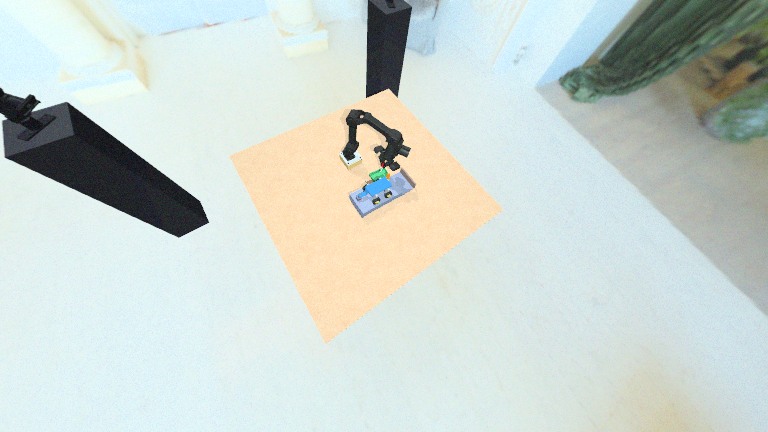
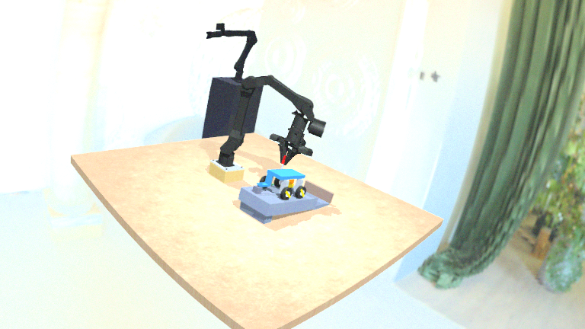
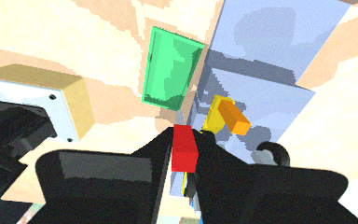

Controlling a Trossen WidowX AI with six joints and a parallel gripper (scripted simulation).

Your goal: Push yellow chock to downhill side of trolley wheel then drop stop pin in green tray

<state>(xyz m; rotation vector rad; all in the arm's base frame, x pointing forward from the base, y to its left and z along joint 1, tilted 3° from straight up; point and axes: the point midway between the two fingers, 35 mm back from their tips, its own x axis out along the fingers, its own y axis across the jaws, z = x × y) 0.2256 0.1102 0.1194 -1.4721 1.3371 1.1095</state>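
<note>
My gripper tip is right at the red-headed stop pin. Round my gripper tip: green tray (140 mm below, 20 mm behind); then blue-topped trolley (110 mm to the right, 100 mm ahead, 20 mm below); then yellow chock (60 mm ahead, 50 mm below, 20 mm to the right).
</note>
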